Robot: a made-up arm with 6 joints.
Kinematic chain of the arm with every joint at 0, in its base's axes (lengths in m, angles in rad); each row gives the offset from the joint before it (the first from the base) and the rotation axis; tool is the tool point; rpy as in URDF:
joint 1: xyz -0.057 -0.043 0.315 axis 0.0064 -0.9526 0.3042
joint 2: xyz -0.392 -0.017 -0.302 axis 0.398 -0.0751 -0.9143
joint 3: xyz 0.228 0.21 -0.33 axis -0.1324 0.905 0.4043
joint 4: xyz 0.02 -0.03 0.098 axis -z
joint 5: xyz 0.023 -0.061 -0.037 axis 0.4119 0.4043 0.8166
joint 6: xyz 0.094 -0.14 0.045 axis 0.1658 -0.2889 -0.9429
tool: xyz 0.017 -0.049 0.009 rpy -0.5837 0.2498 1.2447
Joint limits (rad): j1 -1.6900..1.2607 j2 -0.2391..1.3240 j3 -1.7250..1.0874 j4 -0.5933..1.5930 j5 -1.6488..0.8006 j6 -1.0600..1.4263
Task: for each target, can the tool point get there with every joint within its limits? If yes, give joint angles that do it. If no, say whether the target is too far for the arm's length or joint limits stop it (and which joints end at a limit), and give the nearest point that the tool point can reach.
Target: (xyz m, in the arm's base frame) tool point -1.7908 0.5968 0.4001
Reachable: no: too far | nearest point -0.9616 0.3980 0.3250 | short by 0.856 m
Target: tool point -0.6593 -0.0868 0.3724
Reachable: yes | joints -1.3995 0.6802 0.0968 0.2349 -0.0567 -0.0717
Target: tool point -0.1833 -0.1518 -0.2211
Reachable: yes | joints 0.3060 0.3167 -0.2479 0.2869 -0.6948 -0.3277
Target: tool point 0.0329 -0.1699 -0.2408
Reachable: yes | joints 0.6395 0.2509 -0.7399 -0.2322 -0.4614 0.3125
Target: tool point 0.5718 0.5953 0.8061
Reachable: no: joint limits stop it (at a limit: joint 1, joint 4) | nearest point 0.5552 0.2276 0.2286 | short by 0.685 m
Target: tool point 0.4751 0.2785 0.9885
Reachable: no: joint limits stop it (at a limit: joint 1, joint 4, joint 5) | nearest point 0.5331 0.1045 0.2807 | short by 0.731 m
